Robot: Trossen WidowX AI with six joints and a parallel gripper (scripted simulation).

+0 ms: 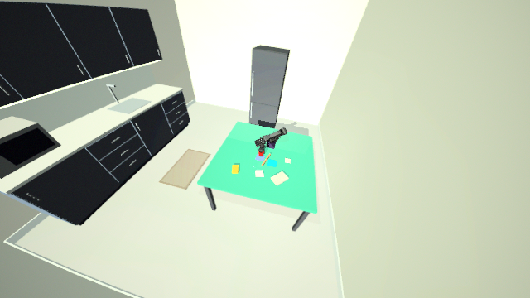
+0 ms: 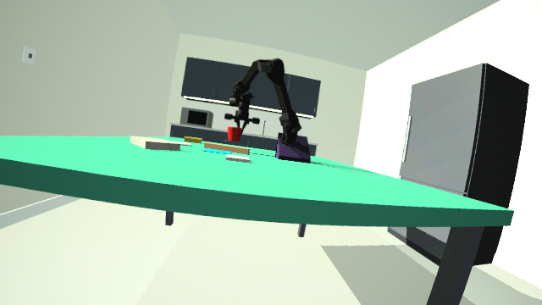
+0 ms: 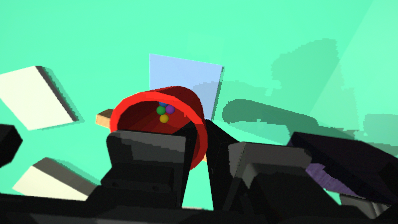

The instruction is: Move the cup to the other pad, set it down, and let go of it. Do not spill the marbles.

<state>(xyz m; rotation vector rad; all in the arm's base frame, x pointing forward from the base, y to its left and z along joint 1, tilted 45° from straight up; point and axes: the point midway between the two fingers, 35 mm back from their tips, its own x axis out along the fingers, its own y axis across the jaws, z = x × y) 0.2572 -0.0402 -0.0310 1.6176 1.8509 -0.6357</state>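
My gripper tip is now 60 mm short of the cyan pad, 180 mm to the right of it and 100 mm above it. The rest, counted from my gripper tip: red cup: 30 mm ahead; then pale blue pad: 30 mm ahead, 100 mm below; then wooden stick: 50 mm ahead, 90 mm to the left, 90 mm below.
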